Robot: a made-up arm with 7 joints.
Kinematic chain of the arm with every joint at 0, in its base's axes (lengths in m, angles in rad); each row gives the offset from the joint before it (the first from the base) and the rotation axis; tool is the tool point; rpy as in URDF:
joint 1: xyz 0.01 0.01 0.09 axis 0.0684 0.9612 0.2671
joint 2: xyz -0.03 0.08 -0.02 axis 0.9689 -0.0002 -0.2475
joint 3: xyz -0.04 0 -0.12 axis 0.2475 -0.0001 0.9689
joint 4: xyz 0.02 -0.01 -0.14 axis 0.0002 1 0
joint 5: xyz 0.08 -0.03 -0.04 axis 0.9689 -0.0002 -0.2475
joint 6: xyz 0 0.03 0.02 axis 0.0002 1 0
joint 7: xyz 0.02 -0.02 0 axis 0.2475 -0.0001 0.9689
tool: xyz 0 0.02 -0.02 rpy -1.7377 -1.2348 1.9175
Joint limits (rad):
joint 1: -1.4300..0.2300
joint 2: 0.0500..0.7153
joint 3: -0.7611..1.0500
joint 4: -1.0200..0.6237
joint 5: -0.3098..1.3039
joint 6: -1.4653..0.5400
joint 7: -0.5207..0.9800
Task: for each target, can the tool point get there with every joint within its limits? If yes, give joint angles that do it. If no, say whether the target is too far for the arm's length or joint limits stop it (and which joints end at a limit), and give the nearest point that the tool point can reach.
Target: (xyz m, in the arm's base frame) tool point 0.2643 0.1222 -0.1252
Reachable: yes | joints -0.6714 0.4965 -0.1051 0.3060 0.7642 -0.9674 -0.1965
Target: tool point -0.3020 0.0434 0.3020
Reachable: no: joint limits stop it (at a limit: joint 1, joint 2, joint 3, joint 4, joint 6, joint 7) | nearest point -0.0919 -0.0058 -0.0667 | short by 0.427 m
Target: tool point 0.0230 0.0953 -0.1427
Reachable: yes | joints 0.1010 0.1923 0.0506 -0.6644 1.1498 -0.4725 0.5623
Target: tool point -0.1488 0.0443 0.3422
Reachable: no: joint limits stop it (at a limit: joint 1, joint 2, joint 3, joint 4, joint 7) | nearest point -0.0365 0.2504 0.0036 | short by 0.412 m
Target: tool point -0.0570 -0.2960 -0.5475
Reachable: no: too far | nearest point -0.0214 -0.0506 -0.2578 | short by 0.381 m
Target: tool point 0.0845 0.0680 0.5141
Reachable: no: joint limits stop it (at a limit: joint 1, joint 2, joint 5, joint 7) | nearest point 0.2357 0.1704 0.1699 | short by 0.390 m
